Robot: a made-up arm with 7 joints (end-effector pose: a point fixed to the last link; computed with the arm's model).
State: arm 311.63 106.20 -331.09 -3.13 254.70 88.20 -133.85
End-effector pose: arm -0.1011 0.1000 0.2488 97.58 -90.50 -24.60
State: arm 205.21 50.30 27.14 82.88 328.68 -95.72 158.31
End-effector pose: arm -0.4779 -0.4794 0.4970 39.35 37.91 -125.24
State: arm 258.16 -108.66 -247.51 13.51 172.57 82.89 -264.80
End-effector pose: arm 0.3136 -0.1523 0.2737 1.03 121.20 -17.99
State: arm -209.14 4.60 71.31 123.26 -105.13 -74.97 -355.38
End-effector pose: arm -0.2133 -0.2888 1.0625 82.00 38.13 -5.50
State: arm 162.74 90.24 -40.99 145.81 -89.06 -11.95 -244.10
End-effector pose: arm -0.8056 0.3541 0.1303 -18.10 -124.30 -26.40
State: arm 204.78 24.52 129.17 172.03 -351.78 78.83 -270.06
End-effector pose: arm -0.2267 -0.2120 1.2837 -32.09 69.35 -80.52
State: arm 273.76 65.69 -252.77 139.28 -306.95 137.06 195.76
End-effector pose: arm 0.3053 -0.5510 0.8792 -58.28 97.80 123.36
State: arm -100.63 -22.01 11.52 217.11 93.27 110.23 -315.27
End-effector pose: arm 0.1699 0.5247 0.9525 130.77 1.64 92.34
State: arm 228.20 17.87 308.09 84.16 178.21 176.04 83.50
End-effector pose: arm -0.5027 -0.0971 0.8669 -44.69 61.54 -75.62
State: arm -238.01 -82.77 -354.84 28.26 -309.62 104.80 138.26
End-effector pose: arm -0.1191 -0.0414 0.6973 148.71 1.05 -48.78
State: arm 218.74 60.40 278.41 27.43 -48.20 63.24 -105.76
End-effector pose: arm -0.2082 0.3027 0.3794 -51.95 53.88 -31.62
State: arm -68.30 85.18 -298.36 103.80 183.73 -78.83 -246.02
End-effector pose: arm 0.5207 -0.3107 0.2567 -98.65 -34.85 -31.42
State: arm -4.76 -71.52 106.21 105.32 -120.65 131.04 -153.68
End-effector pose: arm -0.6024 0.4837 0.6170 29.53 14.29 -43.63
